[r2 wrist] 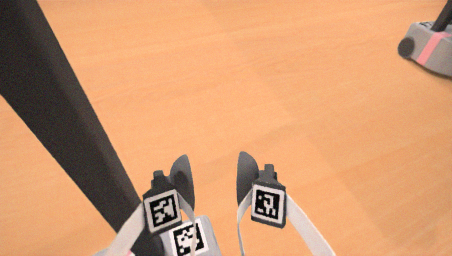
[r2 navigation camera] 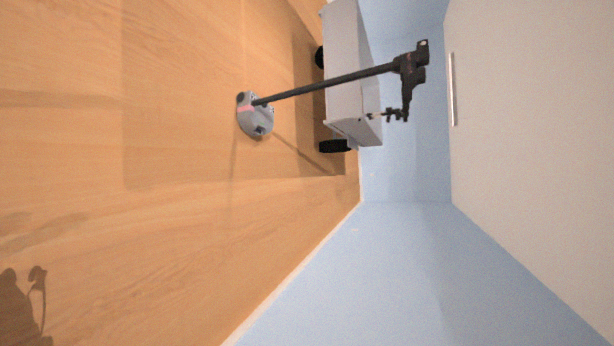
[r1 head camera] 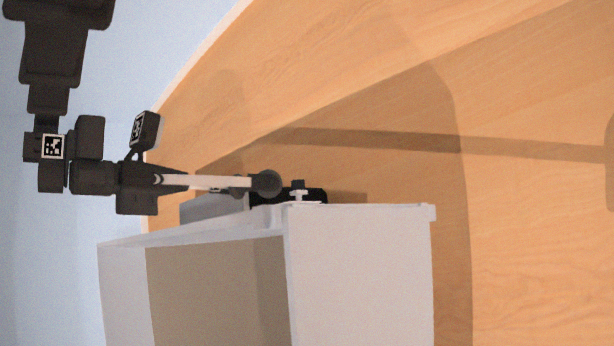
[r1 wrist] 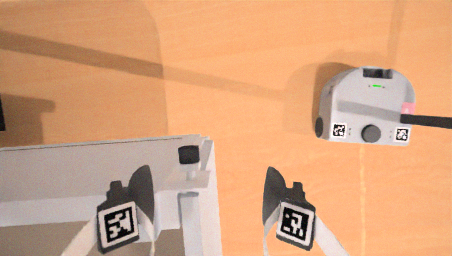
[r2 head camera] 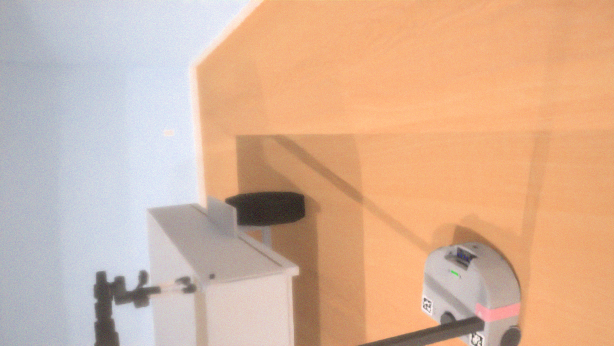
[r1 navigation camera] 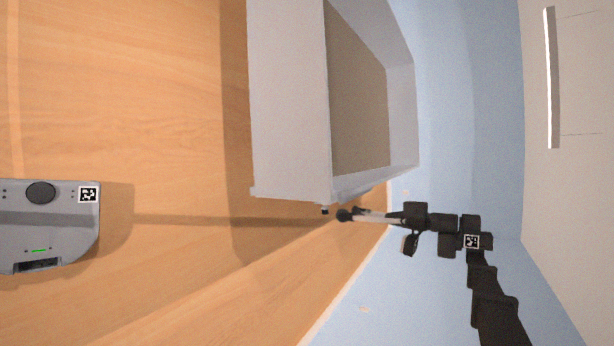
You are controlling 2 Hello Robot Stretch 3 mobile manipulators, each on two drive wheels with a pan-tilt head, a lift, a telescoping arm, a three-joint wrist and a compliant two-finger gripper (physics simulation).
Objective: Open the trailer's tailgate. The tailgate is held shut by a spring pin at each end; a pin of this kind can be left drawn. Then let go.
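Note:
The trailer's pale tailgate (r1 head camera: 360, 280) (r1 navigation camera: 290, 100) (r2 head camera: 245, 315) (r2 navigation camera: 345, 75) stands upright. At one end a spring pin with a black knob (r1 head camera: 298, 183) (r1 navigation camera: 325, 210) (r1 wrist: 189, 154) (r2 head camera: 212, 276) projects from the side panel's top corner. Whether it is drawn I cannot tell; the other end's pin does not show. The r1 gripper (r1 head camera: 253, 185) (r1 navigation camera: 351, 213) (r1 wrist: 207, 192) (r2 head camera: 186, 284) is open and empty; in its wrist view the knob lies just beyond the fingertips, nearer the left finger. The r2 gripper (r2 wrist: 215, 175) is open and empty above the floor, away from the trailer.
A black wheel (r2 head camera: 267, 207) (r2 navigation camera: 334, 146) and a grey fender plate (r2 head camera: 222, 215) stand beside the pin's side panel. The r1 base (r1 navigation camera: 50, 225) (r1 wrist: 370, 107) (r2 head camera: 470, 285) (r2 navigation camera: 256, 117) (r2 wrist: 432, 50) is on the floor facing the tailgate. A blue wall (r2 navigation camera: 400, 260) runs behind.

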